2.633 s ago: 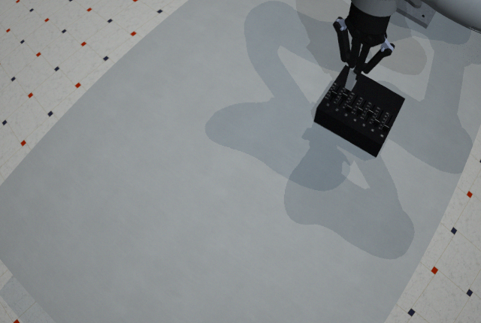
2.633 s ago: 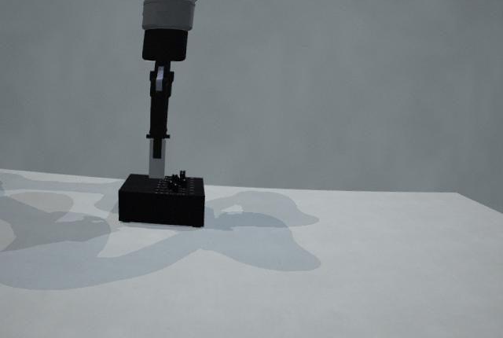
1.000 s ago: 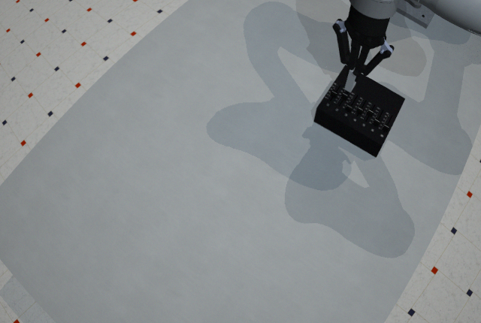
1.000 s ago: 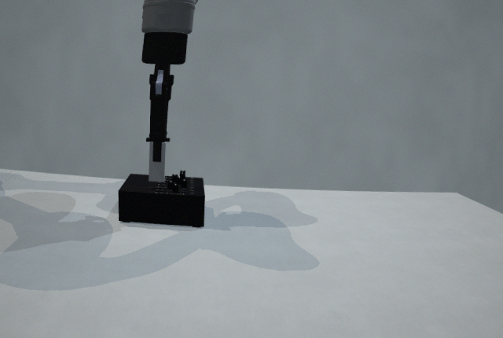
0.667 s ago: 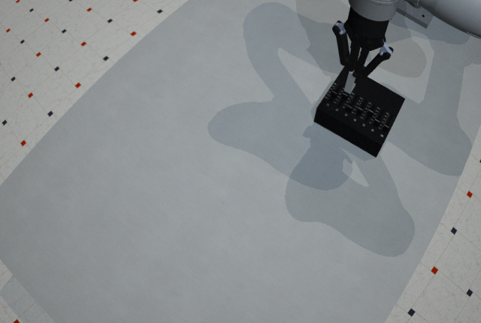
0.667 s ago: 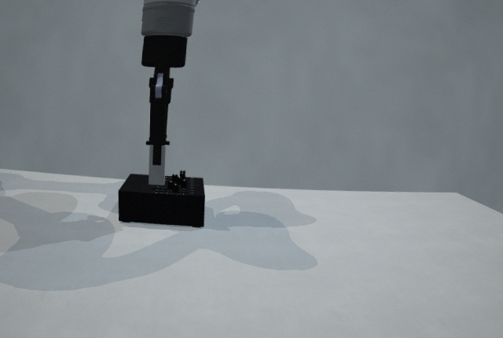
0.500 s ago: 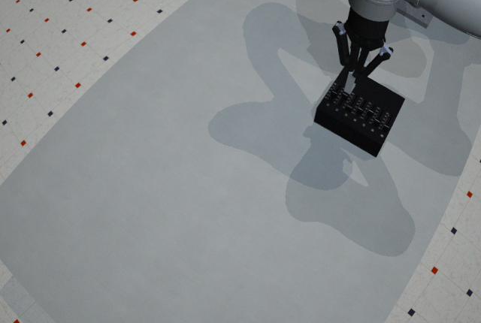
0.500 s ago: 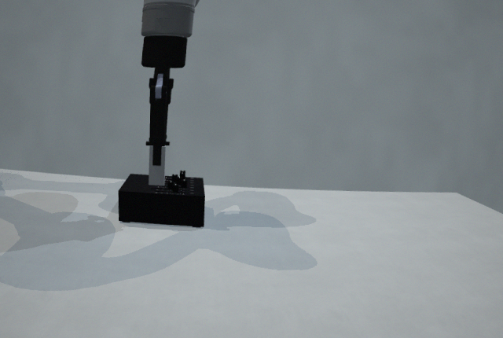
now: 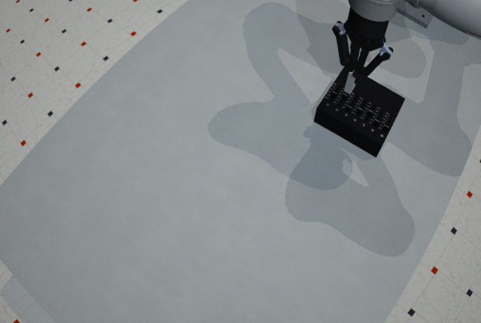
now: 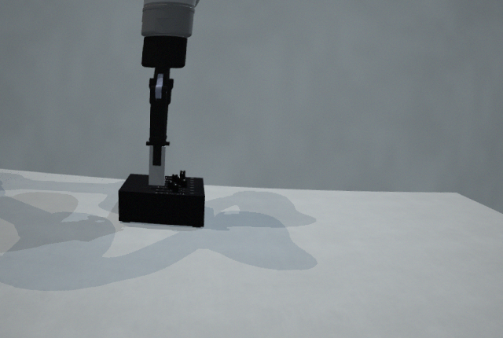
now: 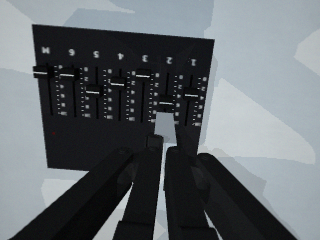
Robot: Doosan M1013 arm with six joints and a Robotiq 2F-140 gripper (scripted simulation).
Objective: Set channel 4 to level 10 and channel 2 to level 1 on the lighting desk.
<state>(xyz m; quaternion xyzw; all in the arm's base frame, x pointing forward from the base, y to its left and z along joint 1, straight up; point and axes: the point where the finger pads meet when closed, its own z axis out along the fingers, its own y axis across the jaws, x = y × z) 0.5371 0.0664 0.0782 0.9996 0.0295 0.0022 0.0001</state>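
My gripper is now 20 mm short of the channel 2 fader cap and 30 mm above it. The rest, counted from my hand: channel 5 fader cap 20 mm ahead, 70 mm to the left, 30 mm below; channel 4 fader cap 40 mm ahead, 50 mm to the left, 30 mm below; channel 1 fader cap 30 mm ahead, 20 mm to the right, 30 mm below.
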